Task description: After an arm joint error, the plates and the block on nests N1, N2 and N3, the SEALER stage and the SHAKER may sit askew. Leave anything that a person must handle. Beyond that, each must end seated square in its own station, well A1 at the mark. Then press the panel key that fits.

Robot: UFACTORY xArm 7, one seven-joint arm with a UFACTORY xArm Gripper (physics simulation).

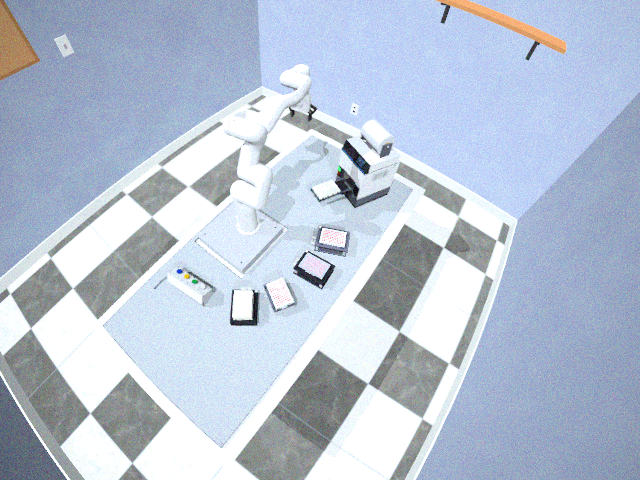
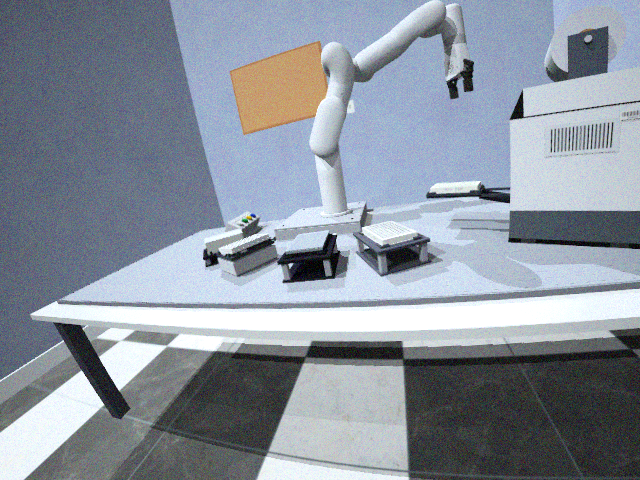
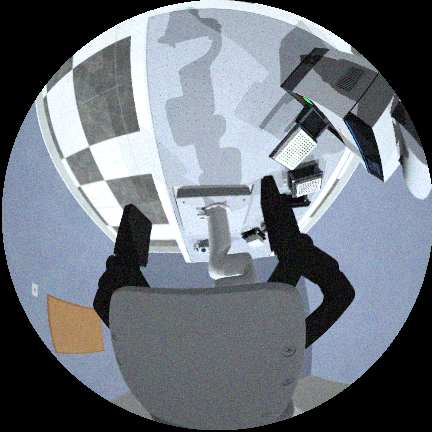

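My gripper [image 1: 301, 114] [image 2: 461, 93] [image 3: 195, 201] is open and empty, high above the table. A white plate [image 1: 327, 190] [image 2: 455, 187] [image 3: 296, 147] lies on the stage in front of the sealer [image 1: 377, 178] [image 2: 573, 186] [image 3: 332, 82]. A red-dotted plate [image 1: 333, 238] [image 2: 388, 233] [image 3: 306, 187] sits on a raised dark stand, slightly turned. A pinkish plate [image 1: 314, 266] [image 2: 308, 242] slopes on a black stand. Another red-dotted plate [image 1: 279, 293] [image 2: 246, 243] looks tilted on a light grey base. A white block [image 1: 242, 304] [image 2: 222, 241] rests on a black station. Station labels and A1 marks are unreadable.
The key panel [image 1: 190, 285] [image 2: 241, 222] [image 3: 202, 246] has blue, yellow, green and white keys and stands beside the arm's base plate [image 1: 222, 248] [image 2: 294, 223] [image 3: 187, 212]. The tall sealer borders the stage. The stations stand close together along one table side.
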